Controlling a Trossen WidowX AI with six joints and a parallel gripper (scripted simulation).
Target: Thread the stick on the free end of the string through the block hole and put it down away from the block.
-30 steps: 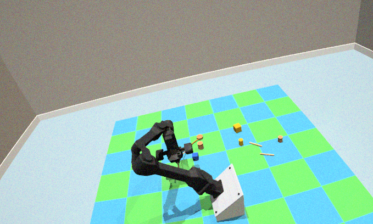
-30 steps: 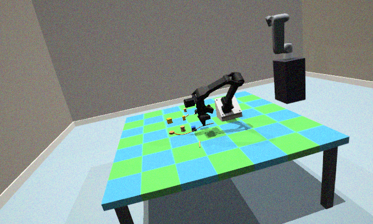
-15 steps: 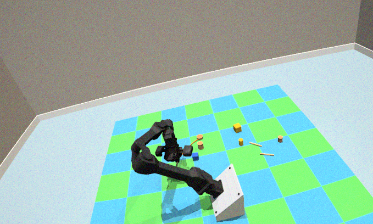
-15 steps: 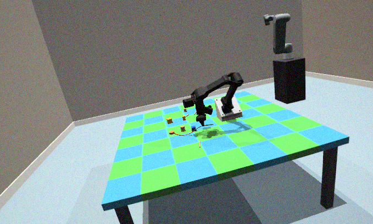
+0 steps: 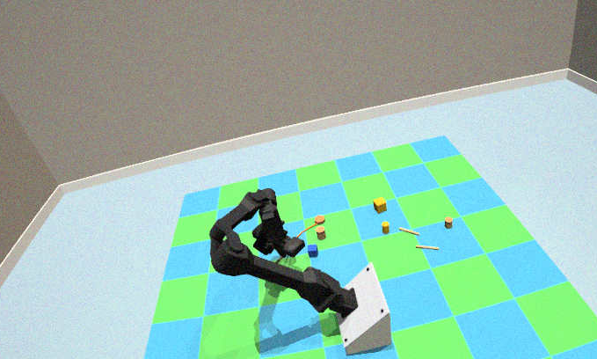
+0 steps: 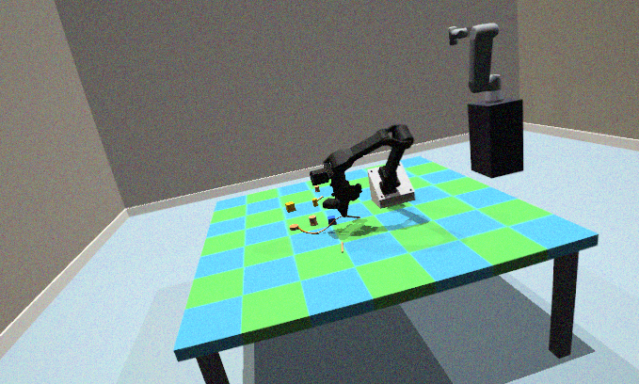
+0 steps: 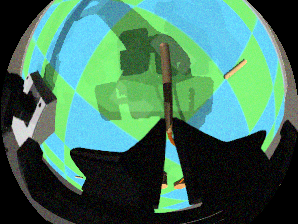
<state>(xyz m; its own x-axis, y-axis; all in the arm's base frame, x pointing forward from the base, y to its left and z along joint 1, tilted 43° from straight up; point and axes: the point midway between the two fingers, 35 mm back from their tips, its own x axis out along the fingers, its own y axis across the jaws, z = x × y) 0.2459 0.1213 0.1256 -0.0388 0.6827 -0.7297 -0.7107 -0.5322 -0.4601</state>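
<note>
Right now my gripper tip is 10 mm to the right of the thin wooden stick and 10 mm past it. Round my gripper tip: brown cylinder 130 mm to the right, 120 mm ahead, 40 mm below; round wooden button 200 mm ahead, 140 mm to the right, 50 mm below; blue block 100 mm to the right, 40 mm below, 40 mm ahead.
</note>
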